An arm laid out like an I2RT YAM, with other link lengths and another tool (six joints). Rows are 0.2 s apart.
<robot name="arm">
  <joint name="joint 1" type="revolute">
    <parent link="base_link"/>
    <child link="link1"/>
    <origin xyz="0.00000 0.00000 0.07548" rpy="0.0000 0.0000 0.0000"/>
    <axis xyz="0 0 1"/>
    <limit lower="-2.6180" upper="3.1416"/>
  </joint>
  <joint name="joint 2" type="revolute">
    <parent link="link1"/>
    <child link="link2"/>
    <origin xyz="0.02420 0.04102 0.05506" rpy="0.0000 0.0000 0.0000"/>
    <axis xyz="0 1 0"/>
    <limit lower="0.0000" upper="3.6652"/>
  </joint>
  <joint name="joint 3" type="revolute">
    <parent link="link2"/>
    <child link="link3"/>
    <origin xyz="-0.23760 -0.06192 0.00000" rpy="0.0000 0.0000 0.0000"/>
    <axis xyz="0 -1 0"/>
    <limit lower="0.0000" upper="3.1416"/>
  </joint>
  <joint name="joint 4" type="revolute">
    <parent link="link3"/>
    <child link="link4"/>
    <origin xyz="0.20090 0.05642 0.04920" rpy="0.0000 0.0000 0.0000"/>
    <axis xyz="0 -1 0"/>
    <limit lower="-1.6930" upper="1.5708"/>
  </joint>
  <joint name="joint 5" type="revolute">
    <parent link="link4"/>
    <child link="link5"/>
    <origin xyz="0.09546 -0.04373 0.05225" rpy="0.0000 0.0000 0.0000"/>
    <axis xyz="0 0 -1"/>
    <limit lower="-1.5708" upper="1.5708"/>
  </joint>
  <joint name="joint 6" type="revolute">
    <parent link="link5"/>
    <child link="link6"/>
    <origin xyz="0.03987 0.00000 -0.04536" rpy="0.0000 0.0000 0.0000"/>
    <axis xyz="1 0 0"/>
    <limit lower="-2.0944" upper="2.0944"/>
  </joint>
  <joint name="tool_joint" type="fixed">
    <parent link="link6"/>
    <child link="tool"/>
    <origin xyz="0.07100 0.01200 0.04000" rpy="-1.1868 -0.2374 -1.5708"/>
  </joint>
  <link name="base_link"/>
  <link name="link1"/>
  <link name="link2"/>
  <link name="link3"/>
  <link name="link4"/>
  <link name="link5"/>
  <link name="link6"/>
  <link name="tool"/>
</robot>
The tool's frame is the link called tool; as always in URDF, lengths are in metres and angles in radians.
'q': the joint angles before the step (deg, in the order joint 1, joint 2, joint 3, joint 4, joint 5, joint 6). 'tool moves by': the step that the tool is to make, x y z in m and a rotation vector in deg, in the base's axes. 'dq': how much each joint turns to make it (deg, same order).
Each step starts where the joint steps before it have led.
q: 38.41, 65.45, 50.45, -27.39, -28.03, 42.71
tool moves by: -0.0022, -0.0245, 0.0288, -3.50, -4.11, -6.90
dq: -0.29, -5.33, 5.19, -9.26, 8.46, 0.50
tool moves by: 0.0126, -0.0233, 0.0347, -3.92, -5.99, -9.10
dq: -1.14, -0.70, 7.73, -6.08, 10.44, -0.07
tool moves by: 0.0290, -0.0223, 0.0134, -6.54, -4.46, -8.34
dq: -4.05, 4.07, 5.52, -1.85, 8.32, -3.46
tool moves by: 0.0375, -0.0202, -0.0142, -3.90, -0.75, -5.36
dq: -6.47, 5.59, -0.27, 4.58, 1.55, -3.60
